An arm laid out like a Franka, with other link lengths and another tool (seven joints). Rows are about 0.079 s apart.
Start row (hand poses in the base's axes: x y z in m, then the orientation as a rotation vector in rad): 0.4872 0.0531 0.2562 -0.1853 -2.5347 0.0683
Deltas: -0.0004 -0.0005 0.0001 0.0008 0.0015 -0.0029; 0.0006 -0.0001 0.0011 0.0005 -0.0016 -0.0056; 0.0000 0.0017 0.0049 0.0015 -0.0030 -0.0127; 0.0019 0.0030 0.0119 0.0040 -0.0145 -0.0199; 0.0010 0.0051 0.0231 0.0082 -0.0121 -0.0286; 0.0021 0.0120 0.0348 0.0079 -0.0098 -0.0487; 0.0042 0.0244 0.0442 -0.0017 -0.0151 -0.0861; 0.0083 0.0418 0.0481 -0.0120 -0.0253 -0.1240; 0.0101 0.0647 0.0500 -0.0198 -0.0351 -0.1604; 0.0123 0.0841 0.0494 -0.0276 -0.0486 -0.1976; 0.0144 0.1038 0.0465 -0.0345 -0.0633 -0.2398; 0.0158 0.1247 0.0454 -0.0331 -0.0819 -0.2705; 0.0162 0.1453 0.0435 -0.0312 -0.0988 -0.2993; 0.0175 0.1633 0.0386 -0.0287 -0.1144 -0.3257; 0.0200 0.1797 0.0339 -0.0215 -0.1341 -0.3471; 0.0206 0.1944 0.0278 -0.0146 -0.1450 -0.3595
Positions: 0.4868 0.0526 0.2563 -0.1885 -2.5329 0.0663; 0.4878 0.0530 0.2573 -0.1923 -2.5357 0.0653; 0.4872 0.0548 0.2611 -0.2010 -2.5362 0.0612; 0.4891 0.0561 0.2681 -0.2101 -2.5468 0.0542; 0.4882 0.0582 0.2793 -0.2193 -2.5433 0.0457; 0.4893 0.0651 0.2910 -0.2447 -2.5384 0.0383; 0.4914 0.0775 0.3004 -0.2963 -2.5383 0.0353; 0.4955 0.0949 0.3043 -0.3496 -2.5422 0.0325; 0.4973 0.1178 0.3062 -0.4000 -2.5451 0.0272; 0.4995 0.1372 0.3056 -0.4520 -2.5507 0.0212; 0.5016 0.1569 0.3027 -0.5104 -2.5554 0.0118; 0.5030 0.1778 0.3016 -0.5518 -2.5660 -0.0041; 0.5034 0.1984 0.2997 -0.5905 -2.5748 -0.0198; 0.5047 0.2164 0.2948 -0.6258 -2.5825 -0.0353; 0.5072 0.2328 0.2901 -0.6538 -2.5953 -0.0555; 0.5078 0.2475 0.2840 -0.6688 -2.6021 -0.0707
